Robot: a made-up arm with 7 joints.
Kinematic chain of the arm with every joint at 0, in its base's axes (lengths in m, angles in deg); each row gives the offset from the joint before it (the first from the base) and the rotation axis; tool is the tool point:
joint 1: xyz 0 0.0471 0 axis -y
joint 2: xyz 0 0.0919 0 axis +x
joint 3: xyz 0 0 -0.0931 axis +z
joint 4: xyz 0 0 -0.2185 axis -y
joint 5: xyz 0 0 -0.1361 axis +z
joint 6: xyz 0 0 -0.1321 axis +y
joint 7: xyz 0 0 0 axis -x
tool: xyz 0 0 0
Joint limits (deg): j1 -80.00..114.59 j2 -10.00..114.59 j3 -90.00..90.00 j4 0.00..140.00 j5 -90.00..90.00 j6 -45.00..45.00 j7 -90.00..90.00
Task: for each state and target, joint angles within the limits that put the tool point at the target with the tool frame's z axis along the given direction. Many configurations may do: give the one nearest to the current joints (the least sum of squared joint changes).
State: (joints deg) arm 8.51 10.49 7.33 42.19 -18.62 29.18 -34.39
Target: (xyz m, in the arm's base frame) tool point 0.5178 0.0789 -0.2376 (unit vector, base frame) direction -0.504 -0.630 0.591
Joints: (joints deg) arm 57.19 -7.37 8.97 17.78 -15.34 39.63 -39.74
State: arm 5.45 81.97 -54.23 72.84 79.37 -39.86 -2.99
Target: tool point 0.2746 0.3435 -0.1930 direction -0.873 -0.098 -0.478
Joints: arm 9.13 63.13 -25.83 94.99 76.91 -45.00 -9.19
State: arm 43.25 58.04 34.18 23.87 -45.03 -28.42 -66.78
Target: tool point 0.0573 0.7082 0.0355 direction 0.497 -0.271 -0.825
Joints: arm 50.65 82.92 37.26 17.39 -41.40 -25.78 -63.95
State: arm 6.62 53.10 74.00 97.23 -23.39 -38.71 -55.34
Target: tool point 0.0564 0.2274 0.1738 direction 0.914 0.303 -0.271
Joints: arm 0.02 96.14 70.93 139.89 -2.42 -35.88 -75.73
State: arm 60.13 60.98 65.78 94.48 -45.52 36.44 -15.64
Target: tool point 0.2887 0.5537 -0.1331 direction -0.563 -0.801 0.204
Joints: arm 48.20 32.30 63.64 51.52 -31.02 21.28 14.35
